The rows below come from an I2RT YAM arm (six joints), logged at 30 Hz.
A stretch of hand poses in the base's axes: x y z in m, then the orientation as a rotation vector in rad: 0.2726, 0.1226, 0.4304, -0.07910, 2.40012, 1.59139; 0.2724, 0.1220, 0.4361, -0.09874, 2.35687, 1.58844; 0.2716, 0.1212, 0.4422, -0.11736, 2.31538, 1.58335; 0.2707, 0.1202, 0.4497, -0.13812, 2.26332, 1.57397; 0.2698, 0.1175, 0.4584, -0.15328, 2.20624, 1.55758; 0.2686, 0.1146, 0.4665, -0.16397, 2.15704, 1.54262; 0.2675, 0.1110, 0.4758, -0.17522, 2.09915, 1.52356; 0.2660, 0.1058, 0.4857, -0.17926, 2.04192, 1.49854; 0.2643, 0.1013, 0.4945, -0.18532, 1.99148, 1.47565; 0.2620, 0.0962, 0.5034, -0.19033, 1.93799, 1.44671; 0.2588, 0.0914, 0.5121, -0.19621, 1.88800, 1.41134; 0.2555, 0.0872, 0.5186, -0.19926, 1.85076, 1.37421; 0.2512, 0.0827, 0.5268, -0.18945, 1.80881, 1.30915; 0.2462, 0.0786, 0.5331, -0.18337, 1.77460, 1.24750; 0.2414, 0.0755, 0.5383, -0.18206, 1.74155, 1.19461
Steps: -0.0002, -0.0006, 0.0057, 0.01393, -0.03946, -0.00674; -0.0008, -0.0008, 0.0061, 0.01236, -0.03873, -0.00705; -0.0009, -0.0010, 0.0075, 0.01445, -0.04896, -0.01103; -0.0009, -0.0027, 0.0087, 0.01386, -0.05363, -0.01861; -0.0012, -0.0029, 0.0081, 0.01211, -0.04577, -0.01745; -0.0011, -0.0036, 0.0093, 0.01396, -0.05407, -0.02158; -0.0015, -0.0052, 0.0099, 0.01211, -0.05351, -0.02822; -0.0017, -0.0045, 0.0088, 0.00982, -0.04854, -0.02352; -0.0023, -0.0051, 0.0089, 0.00836, -0.05295, -0.02794; -0.0032, -0.0048, 0.0087, 0.00298, -0.05342, -0.02958; -0.0033, -0.0042, 0.0065, -0.00335, -0.04360, -0.02864; -0.0043, -0.0045, 0.0082, -0.01254, -0.05285, -0.05344; -0.0050, -0.0041, 0.0063, -0.01618, -0.04666, -0.04744; -0.0048, -0.0031, 0.0052, -0.01415, -0.04416, -0.03921
